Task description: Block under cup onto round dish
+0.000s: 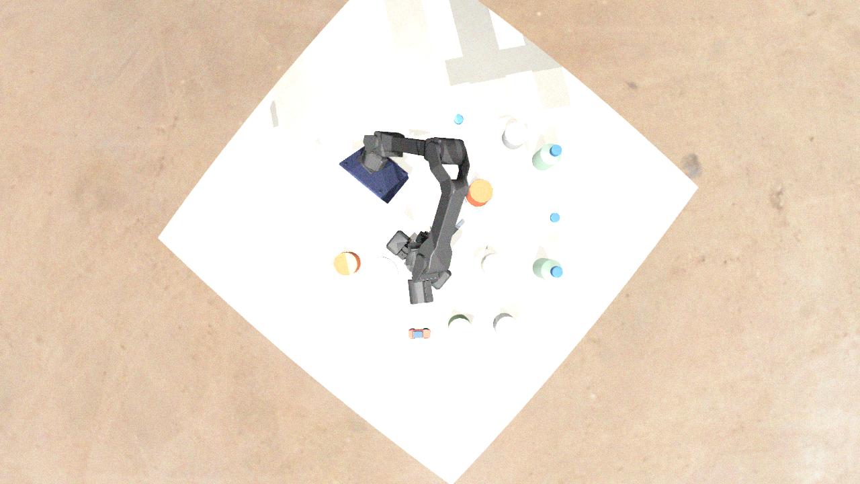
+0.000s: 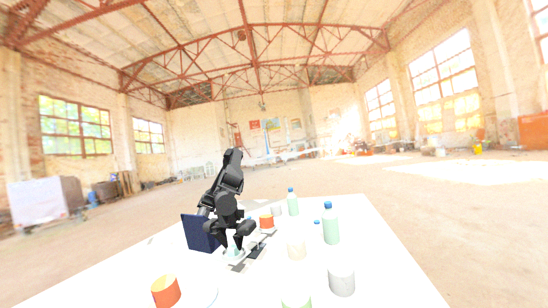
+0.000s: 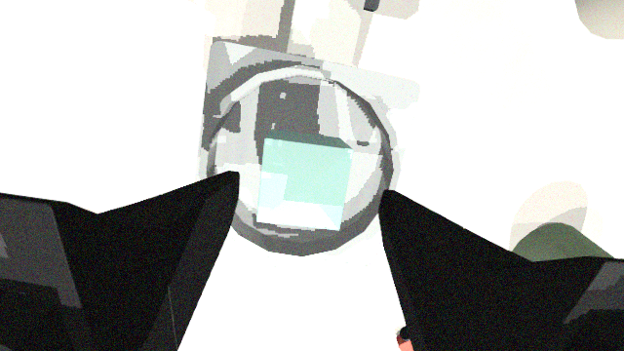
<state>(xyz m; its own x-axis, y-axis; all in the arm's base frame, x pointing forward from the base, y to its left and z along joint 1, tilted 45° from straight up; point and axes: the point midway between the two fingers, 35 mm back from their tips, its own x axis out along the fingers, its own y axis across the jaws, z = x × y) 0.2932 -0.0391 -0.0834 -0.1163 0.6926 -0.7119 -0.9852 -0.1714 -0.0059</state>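
Right now my gripper tip is 1 cm above the teal block. Also, from my gripper tip: beige cup: 19 cm ahead, 15 cm to the left, 6 cm below; then round white dish: 5 cm behind, 12 cm to the right, 9 cm below; then red toy car: 17 cm ahead, 17 cm to the right, 8 cm below.
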